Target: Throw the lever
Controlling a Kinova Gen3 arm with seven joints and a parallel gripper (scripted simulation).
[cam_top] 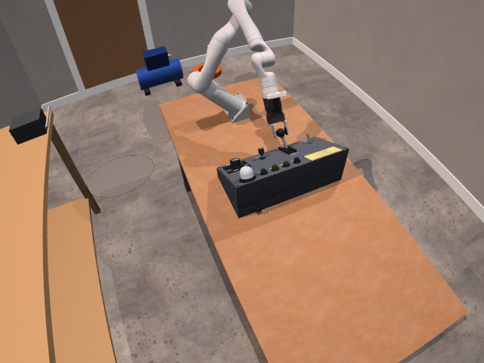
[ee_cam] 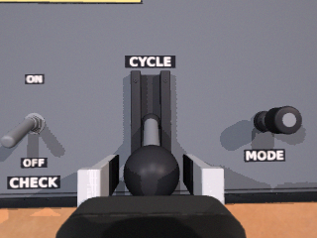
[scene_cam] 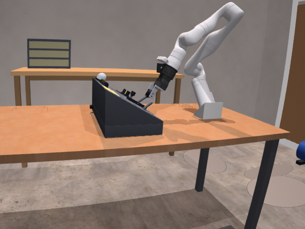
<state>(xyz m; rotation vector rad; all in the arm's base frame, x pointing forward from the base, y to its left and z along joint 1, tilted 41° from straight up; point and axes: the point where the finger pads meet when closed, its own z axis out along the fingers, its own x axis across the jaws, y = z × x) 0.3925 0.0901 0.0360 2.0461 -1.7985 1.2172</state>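
Now: hand 3 cm short of the lever and 2 cm above it. From my hand the other things lie so: check toggle (12 cm to the left, 6 cm ahead, 4 cm below); mode knob (12 cm to the right, 5 cm ahead, 3 cm below); dark console (9 cm ahead, 6 cm to the right, 5 cm below).
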